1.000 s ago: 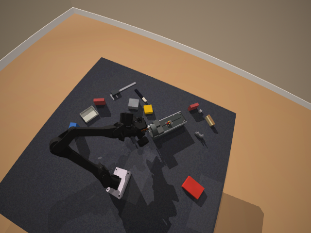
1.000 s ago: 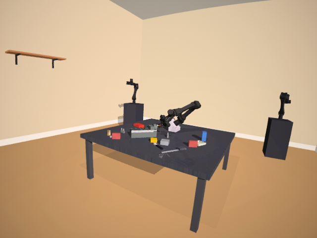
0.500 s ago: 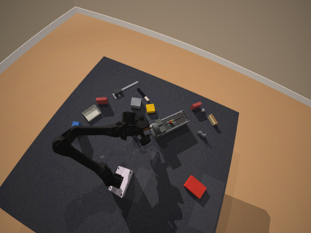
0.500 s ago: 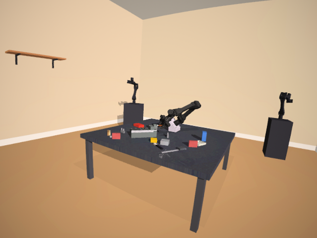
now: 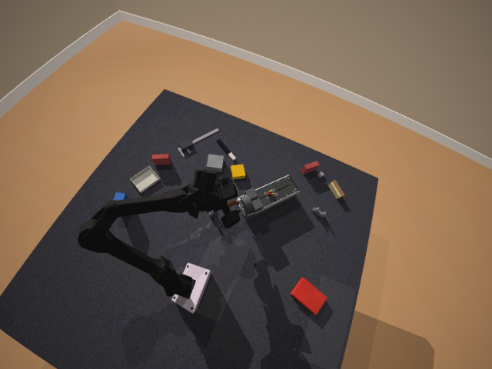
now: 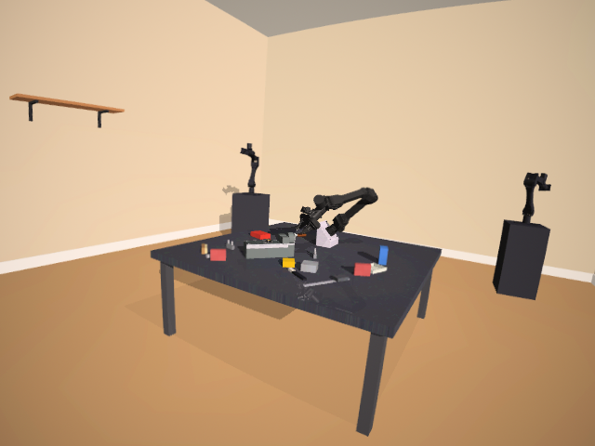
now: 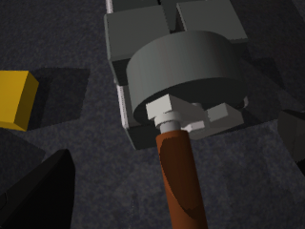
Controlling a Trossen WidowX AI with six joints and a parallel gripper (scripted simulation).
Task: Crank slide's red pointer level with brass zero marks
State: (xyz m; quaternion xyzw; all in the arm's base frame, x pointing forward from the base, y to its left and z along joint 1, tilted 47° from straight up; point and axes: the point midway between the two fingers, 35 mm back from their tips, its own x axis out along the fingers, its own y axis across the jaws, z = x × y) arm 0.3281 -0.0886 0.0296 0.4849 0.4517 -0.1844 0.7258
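The brown crank handle lies 2 cm below my gripper tip, 1 cm to the left of it and 1 cm behind it. From my gripper tip the other things lie so: grey block 19 cm ahead, 16 cm to the left, 12 cm below; then yellow block 19 cm ahead, 12 cm below, 4 cm to the left; then red pointer 12 cm to the right, 10 cm ahead, 5 cm below.
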